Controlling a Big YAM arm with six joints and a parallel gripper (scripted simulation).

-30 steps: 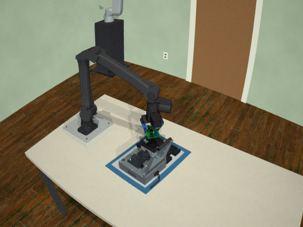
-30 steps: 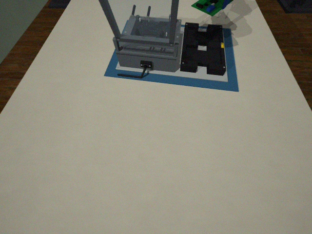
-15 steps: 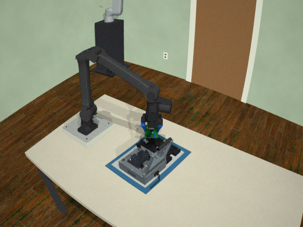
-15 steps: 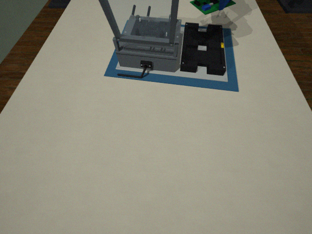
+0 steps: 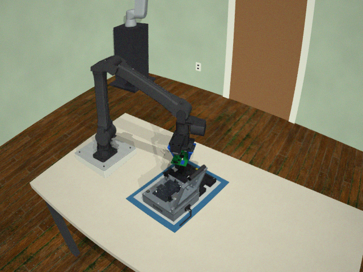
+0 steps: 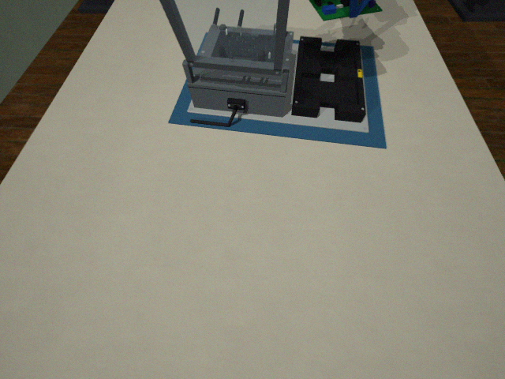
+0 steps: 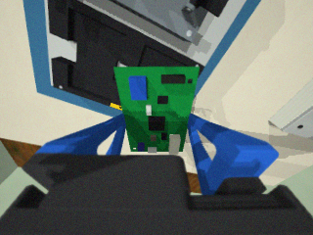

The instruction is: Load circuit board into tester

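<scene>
My gripper is now right at the green circuit board. Round my hand: tester lid (16 cm ahead, 19 cm to the right, 6 cm above).
</scene>
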